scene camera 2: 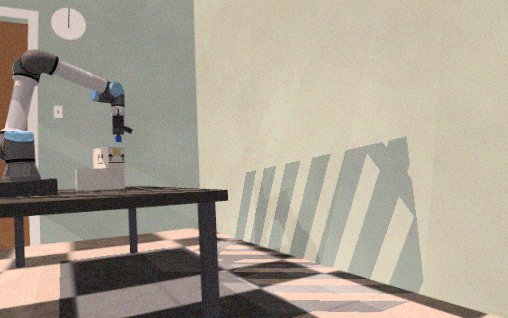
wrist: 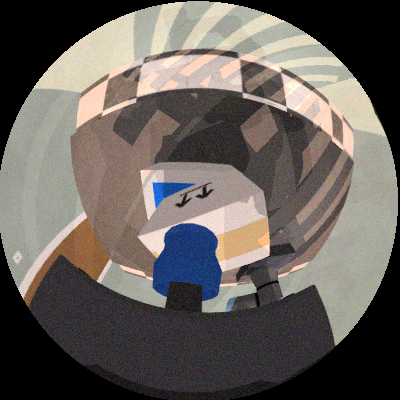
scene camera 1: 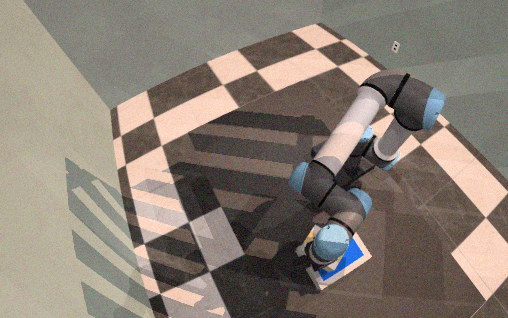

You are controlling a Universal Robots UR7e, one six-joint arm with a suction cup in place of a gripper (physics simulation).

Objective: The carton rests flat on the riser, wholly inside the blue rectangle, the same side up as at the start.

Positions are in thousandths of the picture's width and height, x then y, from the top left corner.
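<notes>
My suction cup (wrist: 471, 639): holding nothing. Cup 12 cm from the middle of a carton (wrist: 574, 511), above it. Riser (scene camera 1: 702, 800) visible, the same riser (wrist: 399, 451) in the wrist view.
</notes>
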